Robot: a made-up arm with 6 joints.
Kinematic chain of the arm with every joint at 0, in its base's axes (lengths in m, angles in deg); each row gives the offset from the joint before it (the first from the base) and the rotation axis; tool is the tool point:
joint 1: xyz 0 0 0.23 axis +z
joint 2: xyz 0 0 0 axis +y
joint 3: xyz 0 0 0.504 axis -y
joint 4: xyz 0 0 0 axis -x
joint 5: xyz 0.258 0 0 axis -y
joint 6: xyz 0 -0.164 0 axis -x
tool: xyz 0 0 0
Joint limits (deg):
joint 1: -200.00..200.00
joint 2: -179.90..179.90
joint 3: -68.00..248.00
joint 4: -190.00..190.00
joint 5: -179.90..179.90
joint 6: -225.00..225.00
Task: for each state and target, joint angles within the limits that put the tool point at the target. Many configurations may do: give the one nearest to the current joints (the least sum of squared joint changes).
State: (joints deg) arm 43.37 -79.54 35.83 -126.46 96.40 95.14
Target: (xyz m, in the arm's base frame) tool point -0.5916 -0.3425 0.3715
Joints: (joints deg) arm 39.58 -99.24 53.97 -133.55 96.40 95.14
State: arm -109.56 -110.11 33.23 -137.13 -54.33 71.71
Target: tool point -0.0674 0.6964 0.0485
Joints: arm -74.05 -122.57 60.61 -140.49 -54.33 71.71
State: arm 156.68 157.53 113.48 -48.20 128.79 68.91
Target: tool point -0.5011 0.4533 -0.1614
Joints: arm 149.10 127.42 130.22 -36.65 128.79 68.91
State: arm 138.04 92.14 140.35 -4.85 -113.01 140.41
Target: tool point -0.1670 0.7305 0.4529
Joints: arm 113.99 77.93 120.54 -28.24 -113.01 140.41
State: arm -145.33 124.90 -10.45 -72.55 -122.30 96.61
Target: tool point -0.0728 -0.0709 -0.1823
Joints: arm -134.85 128.94 -0.41 -89.44 -122.30 96.61
